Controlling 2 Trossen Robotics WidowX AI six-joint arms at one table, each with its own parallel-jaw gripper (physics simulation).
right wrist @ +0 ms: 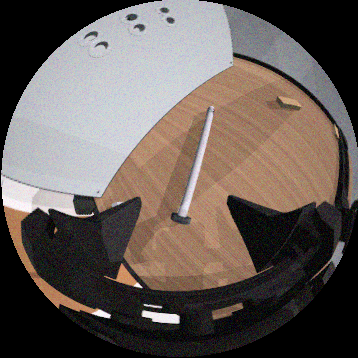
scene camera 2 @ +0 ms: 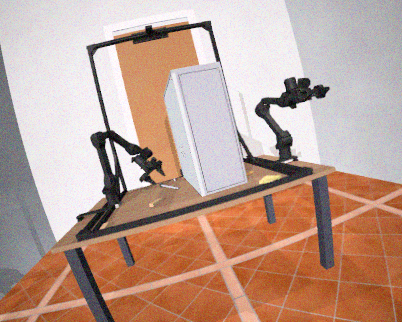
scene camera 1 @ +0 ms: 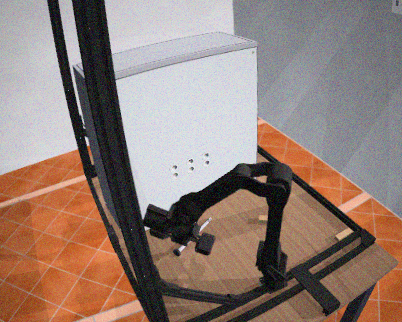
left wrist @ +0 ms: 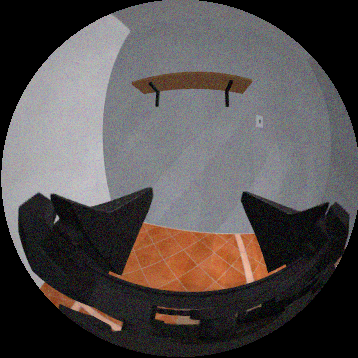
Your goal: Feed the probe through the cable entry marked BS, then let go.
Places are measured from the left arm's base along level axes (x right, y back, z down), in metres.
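Pixels of known places: left gripper, fingertip midpoint: (scene camera 2: 322, 89) (left wrist: 198, 194); right gripper, fingertip midpoint: (right wrist: 184, 200) (scene camera 2: 161, 180); left arm's base, origin of the base link: (scene camera 2: 286, 158); right arm's base, origin of the base link: (scene camera 2: 114, 203) (scene camera 1: 273, 282).
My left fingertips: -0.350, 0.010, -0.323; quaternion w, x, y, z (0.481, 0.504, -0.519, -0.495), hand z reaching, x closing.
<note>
Ahead of a thing's pixels: the offset from my left fingertips to its middle, as dx, dy, dz. "pt": to the spot under its first point.
The probe @[+0.566, -0.679, +0.334] (scene camera 1: 205, 224) (scene camera 2: 169, 187) (right wrist: 199, 160) is a thin white rod with a black cap at one end, lying on the table beside the cabinet. A pale cabinet (scene camera 1: 190, 110) (scene camera 2: 210, 130) (right wrist: 125, 100) stands upright; its side panel has several round cable entries @[pt +0.484, -0.555, +0.139] (scene camera 1: 191, 161) (right wrist: 131, 17) in pairs. Their markings are too small to read, so I cannot tell which is BS. My right gripper (scene camera 1: 182, 239) (scene camera 2: 154, 177) (right wrist: 184, 200) is open above the probe, the capped end showing between its fingertips in the right wrist view. My left gripper (scene camera 2: 325, 91) (left wrist: 198, 194) is open and empty, raised far from the probe.
A small wooden block @[+0.317, -0.771, +0.335] (scene camera 1: 263, 218) (scene camera 2: 155, 202) (right wrist: 289, 103) lies beyond the probe, and another block @[+0.166, -1.001, +0.336] (scene camera 1: 344, 234) lies near the table corner. A yellow piece @[+0.127, -0.266, +0.337] (scene camera 2: 270, 178) lies right of the cabinet. A black frame @[pt +0.841, -0.978, -0.328] (scene camera 1: 102, 100) (scene camera 2: 95, 90) rises beside the cabinet.
</note>
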